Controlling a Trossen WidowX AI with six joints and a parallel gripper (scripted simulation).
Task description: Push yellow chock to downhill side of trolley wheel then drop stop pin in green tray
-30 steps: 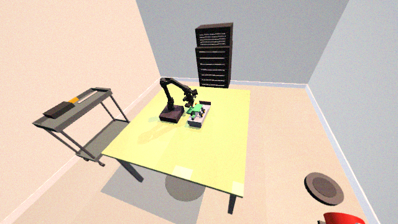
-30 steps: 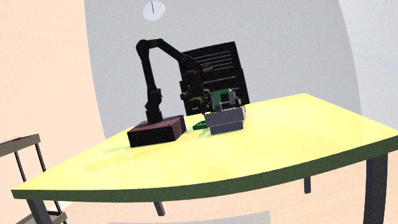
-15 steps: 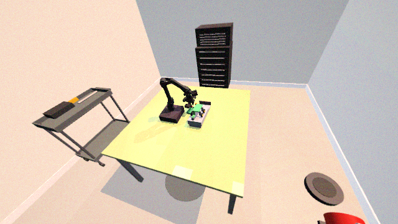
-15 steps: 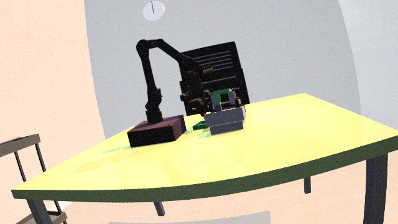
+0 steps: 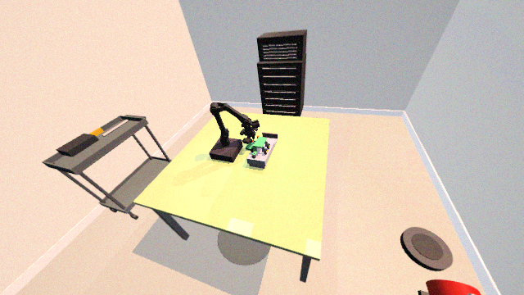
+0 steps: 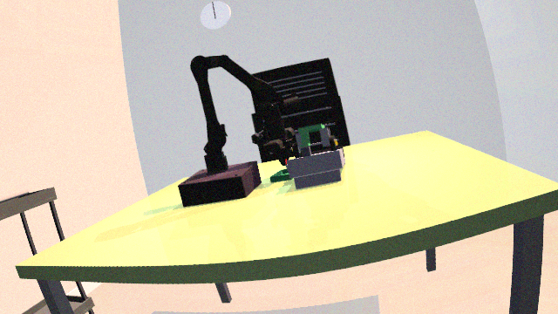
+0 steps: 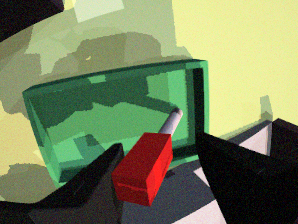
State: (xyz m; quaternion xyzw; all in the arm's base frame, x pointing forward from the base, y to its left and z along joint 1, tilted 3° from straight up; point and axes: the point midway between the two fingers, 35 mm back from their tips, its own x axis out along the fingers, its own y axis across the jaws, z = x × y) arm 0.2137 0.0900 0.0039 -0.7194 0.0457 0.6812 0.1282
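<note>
My gripper tip is now 7 cm short of the yellow chock, 4 cm to the left of it and 4 cm below it. From my gripper tip the other things lie so: stop pin: right at my gripper tip; then grey ramp: 12 cm ahead, 13 cm to the right; then green trolley: 12 cm ahead, 13 cm to the right, 6 cm above.
</note>
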